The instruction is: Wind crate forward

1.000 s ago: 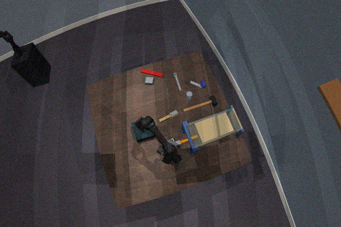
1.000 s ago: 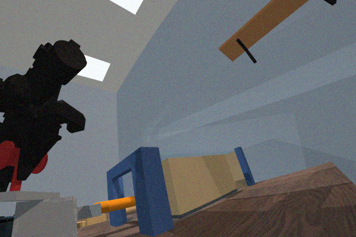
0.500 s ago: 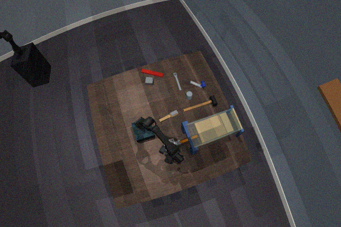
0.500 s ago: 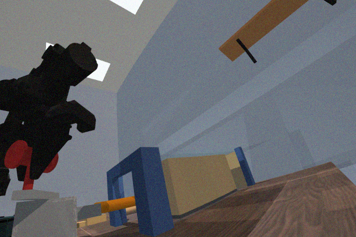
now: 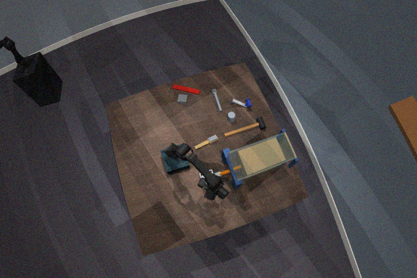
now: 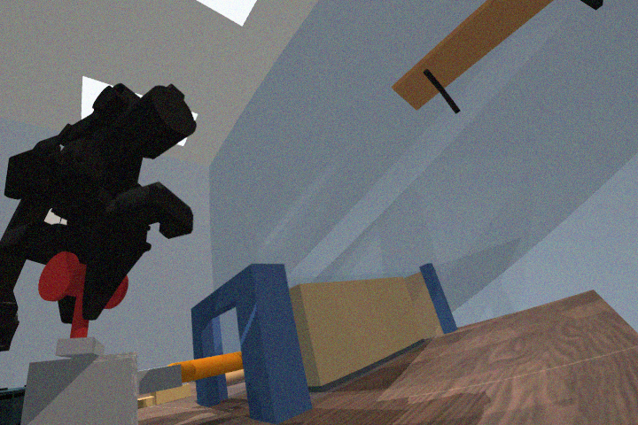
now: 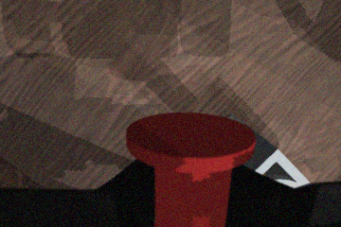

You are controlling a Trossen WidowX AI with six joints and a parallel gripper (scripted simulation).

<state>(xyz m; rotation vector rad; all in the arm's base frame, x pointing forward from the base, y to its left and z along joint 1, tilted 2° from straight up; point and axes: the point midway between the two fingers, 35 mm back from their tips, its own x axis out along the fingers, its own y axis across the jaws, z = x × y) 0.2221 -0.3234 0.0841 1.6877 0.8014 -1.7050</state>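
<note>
My gripper tip is now 40 mm to the right of the red-knobbed winch handle and 10 mm above it. The rest, counted from my gripper tip: blue steel frame 150 mm ahead, 120 mm to the left, 10 mm below; then red knob 20 mm above; then grey winch 90 mm to the left, 80 mm below, 20 mm behind.
</note>
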